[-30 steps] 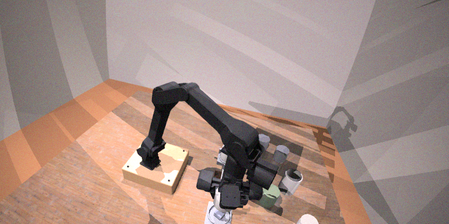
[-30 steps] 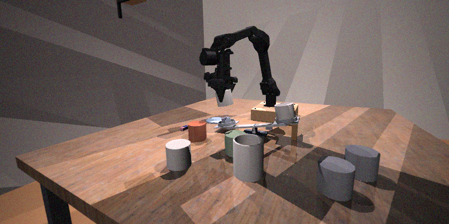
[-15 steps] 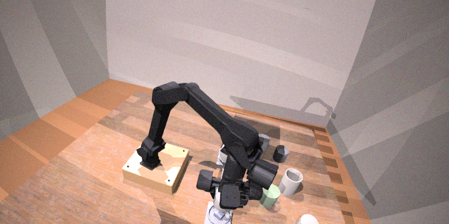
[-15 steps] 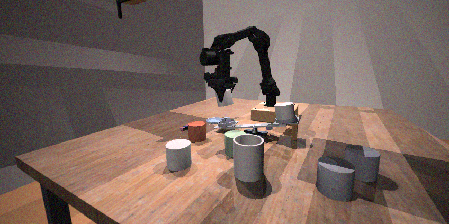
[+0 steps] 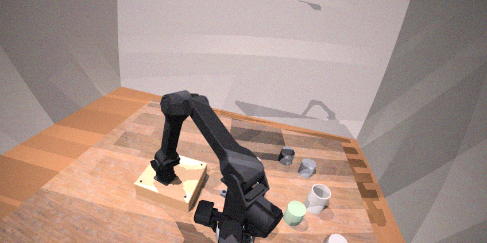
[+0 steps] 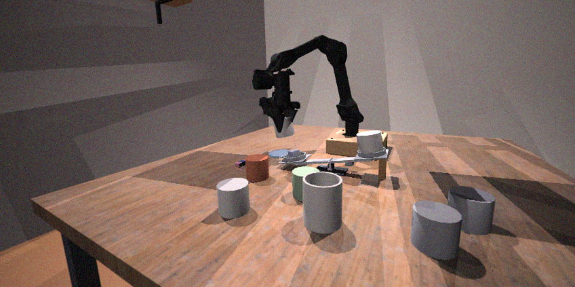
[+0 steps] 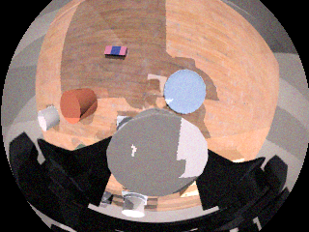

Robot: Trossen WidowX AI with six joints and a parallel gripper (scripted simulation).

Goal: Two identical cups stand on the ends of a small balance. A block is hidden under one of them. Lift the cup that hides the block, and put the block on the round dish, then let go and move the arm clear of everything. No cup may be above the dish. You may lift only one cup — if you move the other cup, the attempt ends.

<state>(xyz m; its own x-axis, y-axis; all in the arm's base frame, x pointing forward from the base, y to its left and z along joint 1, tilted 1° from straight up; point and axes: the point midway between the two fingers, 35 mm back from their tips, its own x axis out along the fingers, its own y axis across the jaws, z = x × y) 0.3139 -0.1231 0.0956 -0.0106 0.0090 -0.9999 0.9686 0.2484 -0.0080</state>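
My gripper tip is now 110 mm above the pale blue round dish, 70 mm to the left of it and 50 mm past it. Also, from my gripper tip: small balance 190 mm to the left, 80 mm below, 10 mm behind; then small nut 210 mm to the left, 110 mm below, 100 mm behind; then orange cylinder 180 mm ahead, 80 mm below, 20 mm to the left.
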